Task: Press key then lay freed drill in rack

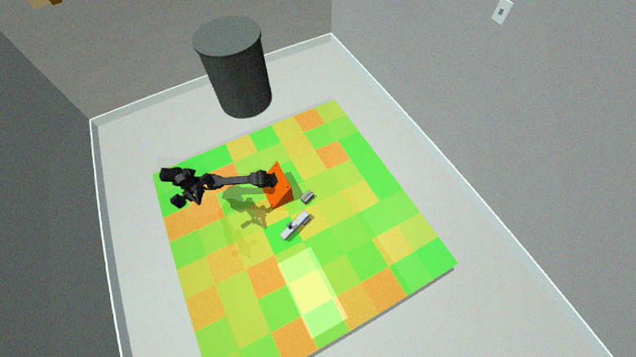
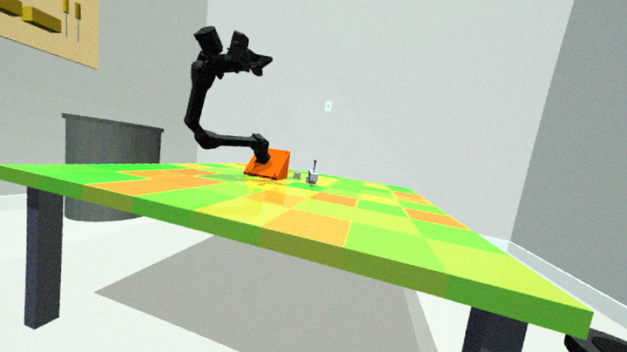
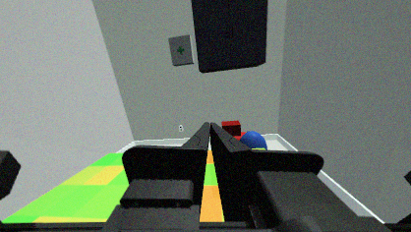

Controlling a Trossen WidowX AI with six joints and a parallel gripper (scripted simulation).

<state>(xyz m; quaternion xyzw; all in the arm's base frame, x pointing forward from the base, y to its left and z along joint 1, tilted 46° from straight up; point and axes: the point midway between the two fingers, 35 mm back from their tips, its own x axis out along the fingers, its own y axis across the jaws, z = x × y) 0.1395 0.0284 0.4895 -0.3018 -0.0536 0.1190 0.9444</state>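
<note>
Now: gripper tip 8 cm short of the drill, 36 cm to the right of it and 40 cm above it. From my gripper tip the other things lie so: light grey elongated block 9 cm ahead, 34 cm to the left, 41 cm below.
</note>
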